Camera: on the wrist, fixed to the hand. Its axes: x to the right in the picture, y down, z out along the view.
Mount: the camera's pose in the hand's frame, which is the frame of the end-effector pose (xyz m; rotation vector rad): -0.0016 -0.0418 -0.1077 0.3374 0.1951 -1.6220
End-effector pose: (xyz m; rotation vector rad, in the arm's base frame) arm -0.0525 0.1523 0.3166 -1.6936 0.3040 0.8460
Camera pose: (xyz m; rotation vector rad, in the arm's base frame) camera 0.0117 0.0652 0.3570 -1.1489 -0.7221 -0.5549
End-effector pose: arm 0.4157 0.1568 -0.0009 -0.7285 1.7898 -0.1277
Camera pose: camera 0.3365 0.0952 0.0565 -1.7514 0.8647 -1.5375
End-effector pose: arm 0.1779 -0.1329 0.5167 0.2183 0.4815 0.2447
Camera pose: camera 0.1323 -0.1569 0.4133 0.0768 0.7548 -1.4180
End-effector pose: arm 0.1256 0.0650 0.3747 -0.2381 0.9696 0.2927
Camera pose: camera 0.0561 -0.0095 0.3202 -0.6609 0.7362 -1.3804
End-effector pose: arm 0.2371 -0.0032 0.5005 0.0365 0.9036 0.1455
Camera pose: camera 0.1562 -0.0480 0.4312 -0.4013 0.9085 -1.5280
